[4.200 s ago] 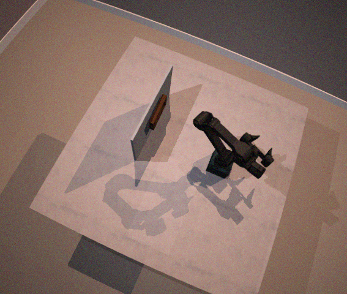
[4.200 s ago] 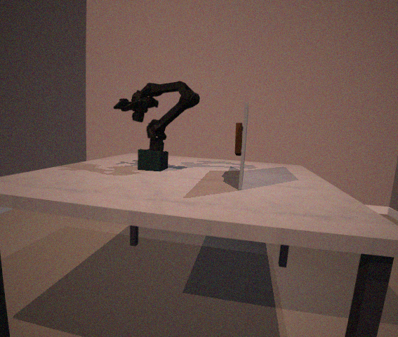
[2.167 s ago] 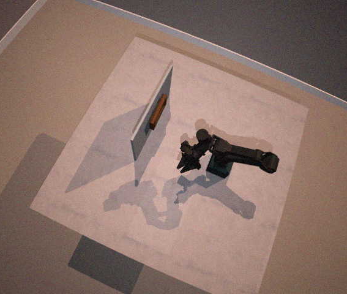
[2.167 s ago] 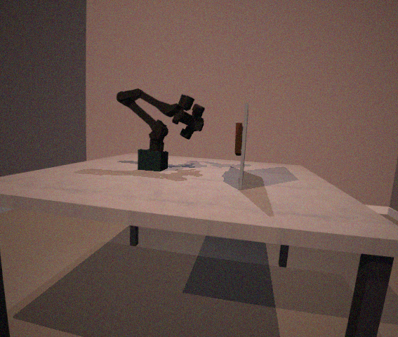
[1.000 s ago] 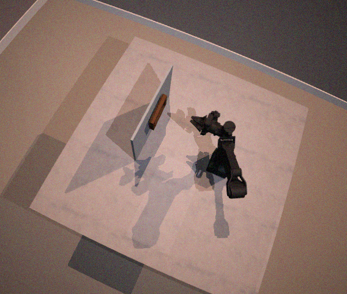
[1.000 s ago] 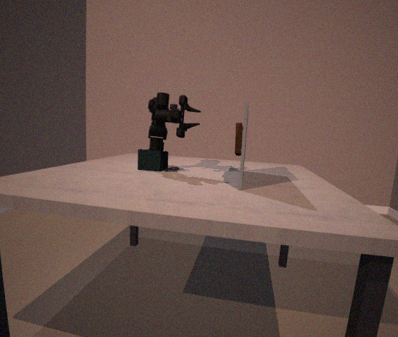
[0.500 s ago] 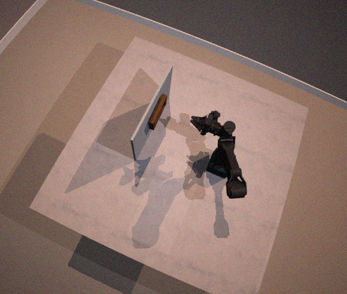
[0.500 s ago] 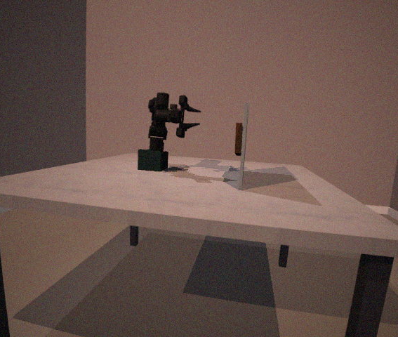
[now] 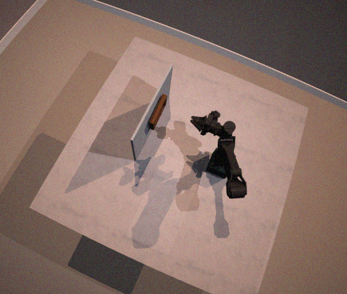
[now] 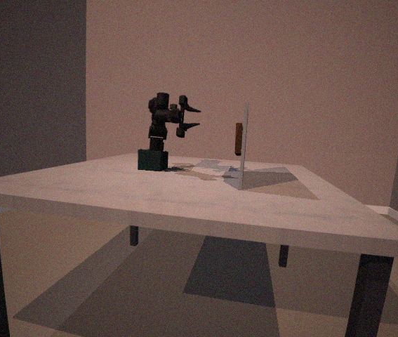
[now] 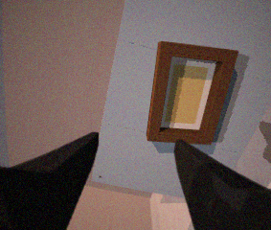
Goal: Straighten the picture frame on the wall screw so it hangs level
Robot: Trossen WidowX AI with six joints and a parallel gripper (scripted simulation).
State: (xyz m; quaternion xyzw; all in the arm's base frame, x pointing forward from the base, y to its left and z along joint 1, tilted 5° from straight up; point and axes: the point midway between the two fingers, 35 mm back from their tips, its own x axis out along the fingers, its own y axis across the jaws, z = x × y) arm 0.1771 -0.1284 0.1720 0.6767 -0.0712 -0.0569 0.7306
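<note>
My gripper tip is 18 cm short of the brown wooden picture frame, 9 cm above it and 4 cm to the left of it. From my gripper tip the other things lie so: grey wall panel 20 cm ahead, 11 cm below, 3 cm to the right.
</note>
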